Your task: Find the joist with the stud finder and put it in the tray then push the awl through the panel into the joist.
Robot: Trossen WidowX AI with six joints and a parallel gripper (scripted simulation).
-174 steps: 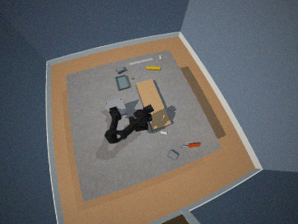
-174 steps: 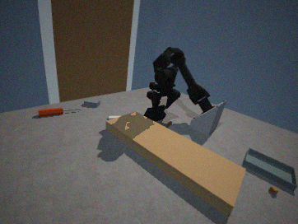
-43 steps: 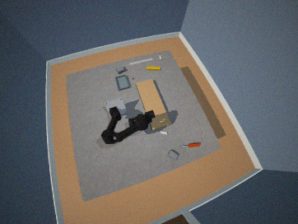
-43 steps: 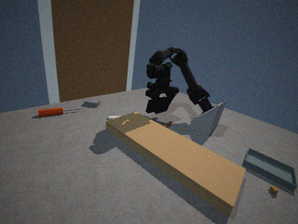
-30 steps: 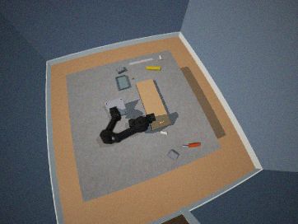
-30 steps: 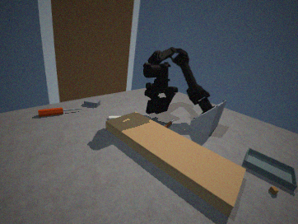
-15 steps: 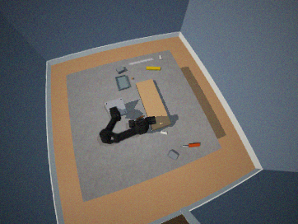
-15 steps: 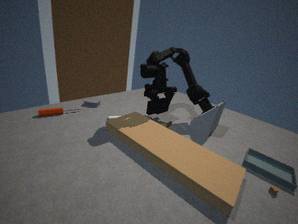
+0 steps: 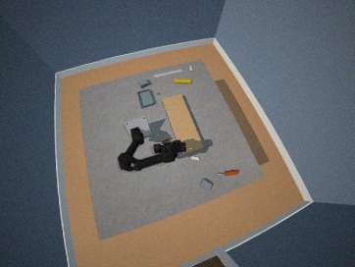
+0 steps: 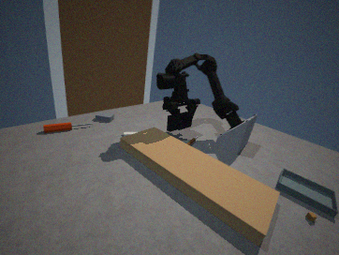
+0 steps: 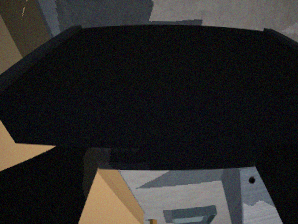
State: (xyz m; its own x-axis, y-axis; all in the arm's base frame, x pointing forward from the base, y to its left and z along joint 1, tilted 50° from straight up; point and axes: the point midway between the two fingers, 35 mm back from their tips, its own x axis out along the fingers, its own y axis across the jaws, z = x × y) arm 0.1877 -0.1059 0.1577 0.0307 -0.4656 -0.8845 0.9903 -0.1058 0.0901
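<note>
Now: the black stud finder 2 cm behind my gripper tip. Also, from my gripper tip: tray (4 cm behind, 50 cm to the left, 6 cm below); then awl (2 cm behind, 5 cm to the left, 7 cm below); then small grey block (18 cm ahead, 36 cm to the right, 6 cm below).
</note>
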